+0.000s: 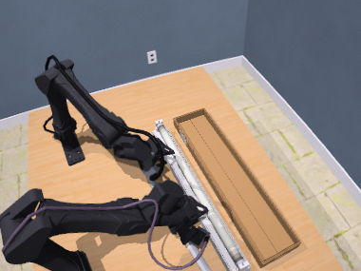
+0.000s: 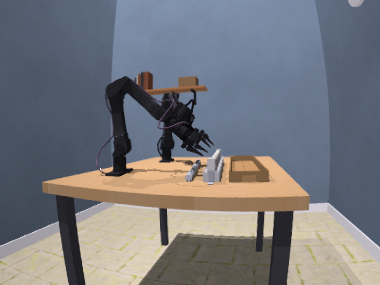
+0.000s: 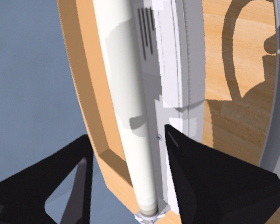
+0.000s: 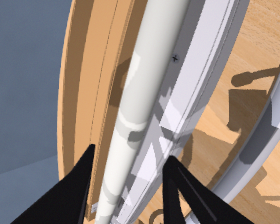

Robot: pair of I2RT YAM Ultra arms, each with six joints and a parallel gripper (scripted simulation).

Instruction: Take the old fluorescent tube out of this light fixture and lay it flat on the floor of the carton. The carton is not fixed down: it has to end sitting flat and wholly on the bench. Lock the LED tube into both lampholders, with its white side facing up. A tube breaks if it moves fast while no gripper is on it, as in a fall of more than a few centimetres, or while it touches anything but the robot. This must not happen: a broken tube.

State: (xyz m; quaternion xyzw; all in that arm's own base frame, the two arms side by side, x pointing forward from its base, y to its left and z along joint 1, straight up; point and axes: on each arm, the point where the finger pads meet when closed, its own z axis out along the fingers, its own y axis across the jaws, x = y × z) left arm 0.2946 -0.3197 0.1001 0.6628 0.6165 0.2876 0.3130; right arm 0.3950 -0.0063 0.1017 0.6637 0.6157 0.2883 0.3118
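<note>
My right gripper is now 2 cm short of the old fluorescent tube, 12 cm to the right of it and 3 cm above it. From my right hand the other things lie so: light fixture (2 cm ahead, 12 cm to the left, 5 cm below); then LED tube (8 cm behind, 11 cm to the left, 9 cm below); then lampholder (6 cm ahead, 18 cm to the right, 3 cm below).
Right now my left hand is 11 cm to the left of the old fluorescent tube, 5 cm short of it and 3 cm above it. Round my left hand: light fixture: 11 cm to the right, 5 cm below, 5 cm ahead; then LED tube: 13 cm to the right, 9 cm below, 5 cm behind; then brown carton: 19 cm ahead, 9 cm to the right, 8 cm below.
</note>
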